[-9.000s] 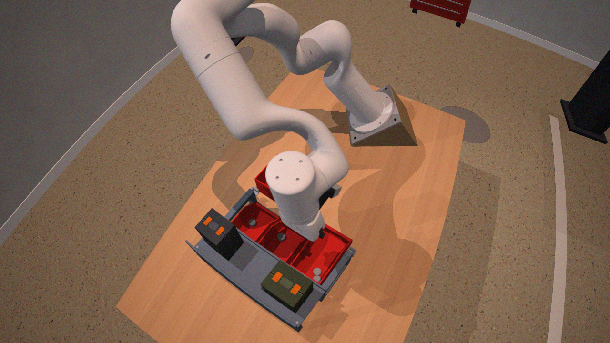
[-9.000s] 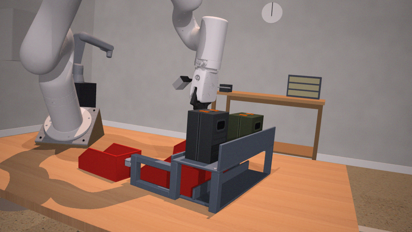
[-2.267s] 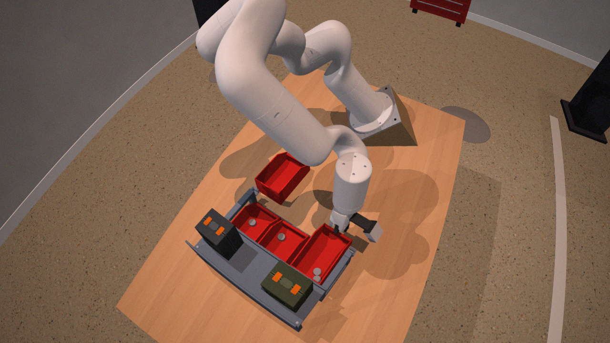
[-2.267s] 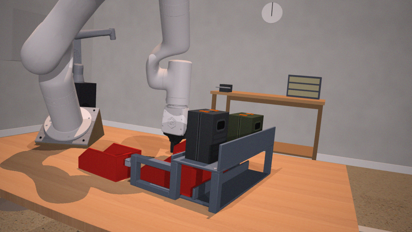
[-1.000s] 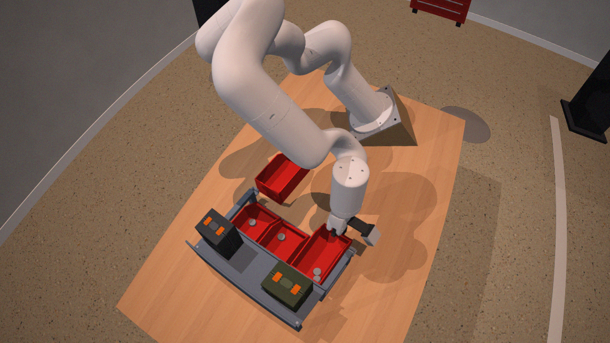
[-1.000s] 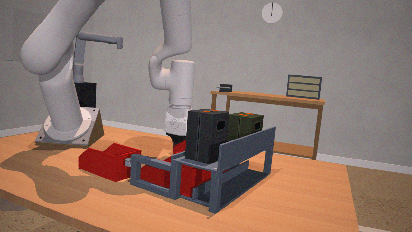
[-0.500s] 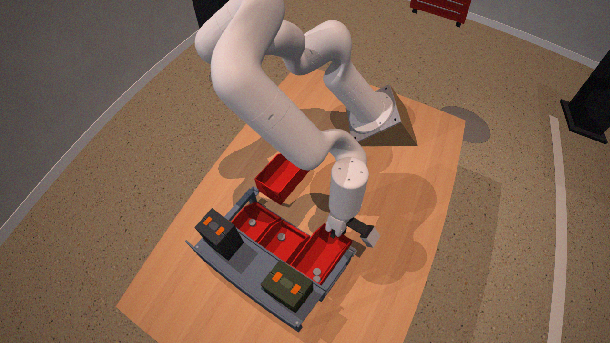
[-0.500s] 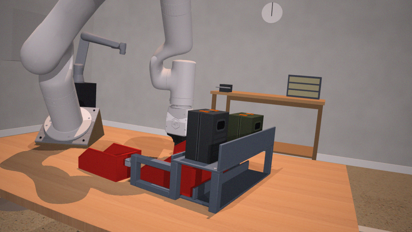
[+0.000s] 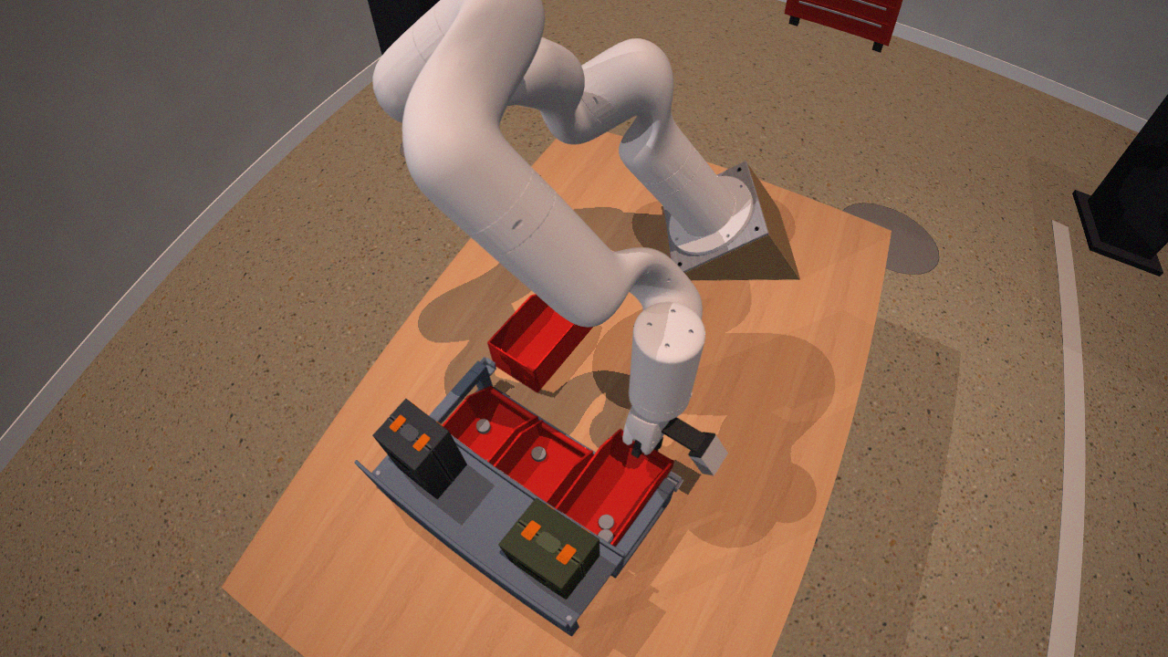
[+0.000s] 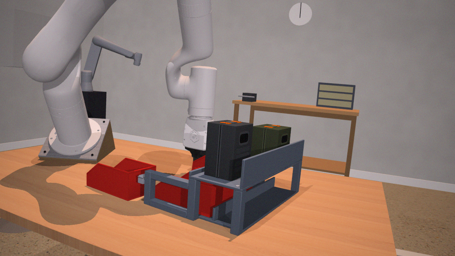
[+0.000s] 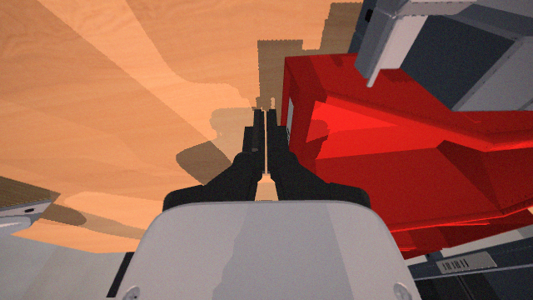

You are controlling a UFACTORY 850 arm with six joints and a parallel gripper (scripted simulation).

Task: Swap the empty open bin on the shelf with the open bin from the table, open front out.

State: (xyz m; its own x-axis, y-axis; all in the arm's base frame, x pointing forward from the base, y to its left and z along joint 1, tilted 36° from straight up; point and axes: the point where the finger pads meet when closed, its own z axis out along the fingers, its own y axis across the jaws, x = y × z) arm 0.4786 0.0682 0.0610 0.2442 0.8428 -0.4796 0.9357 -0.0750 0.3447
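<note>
My hand is 3 cm short of the shelf front lip, 12 cm to the left of it and 3 cm above it. The rest, counted from my hand: grey back panel (28 cm ahead, 19 cm to the right, 9 cm above); then black case (18 cm ahead, 29 cm to the right, 12 cm above); then green case (24 cm ahead, 6 cm to the right, 11 cm above).
</note>
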